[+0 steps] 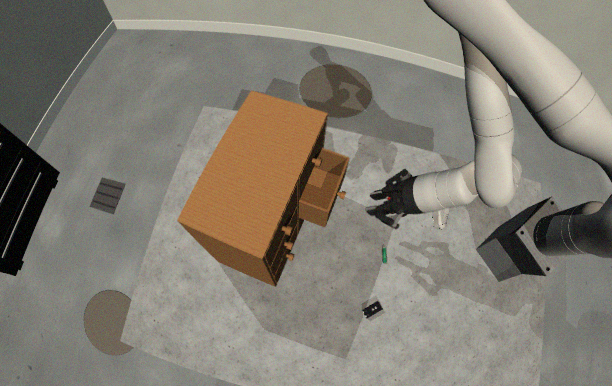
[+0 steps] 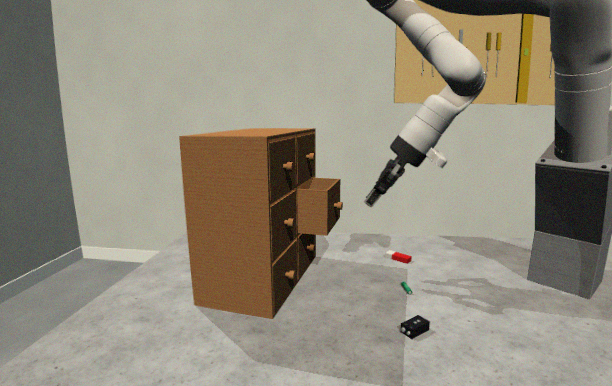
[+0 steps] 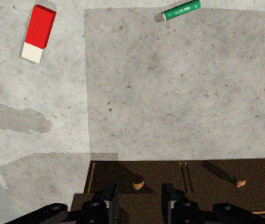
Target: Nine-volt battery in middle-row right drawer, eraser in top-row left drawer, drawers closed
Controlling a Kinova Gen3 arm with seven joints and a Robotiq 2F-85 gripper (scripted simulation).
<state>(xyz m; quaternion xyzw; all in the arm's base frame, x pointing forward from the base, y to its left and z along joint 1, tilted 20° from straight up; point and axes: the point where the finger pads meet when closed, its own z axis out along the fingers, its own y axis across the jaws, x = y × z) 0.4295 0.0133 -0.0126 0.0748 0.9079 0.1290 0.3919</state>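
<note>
Now: hand 210 mm to the right of the nine-volt battery, 180 mm above it and 90 mm past it. From my hand the other things lie so: eraser: 190 mm below, 120 mm to the right, 60 mm behind; then small green cylinder: 190 mm below, 80 mm behind, 50 mm to the left.
</note>
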